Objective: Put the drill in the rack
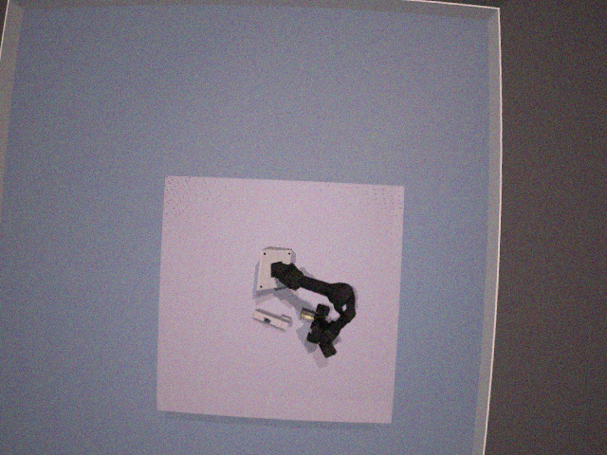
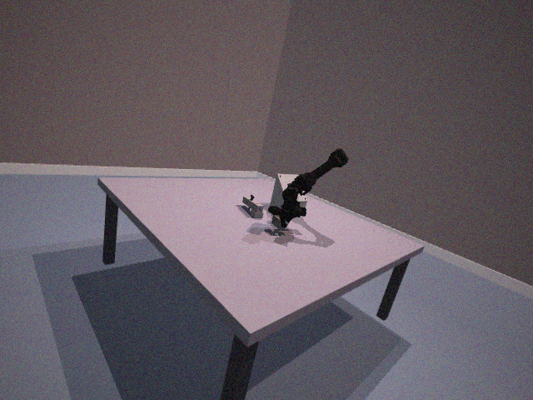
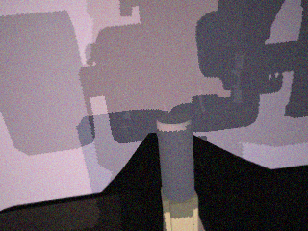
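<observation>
The drill is 10 mm behind my gripper tip, 40 mm to the right of it and 40 mm above it. Round my gripper tip: tan rack: 20 mm behind, 50 mm to the right, 10 mm above; then pale long fixture block: 230 mm to the right, 30 mm above.
</observation>
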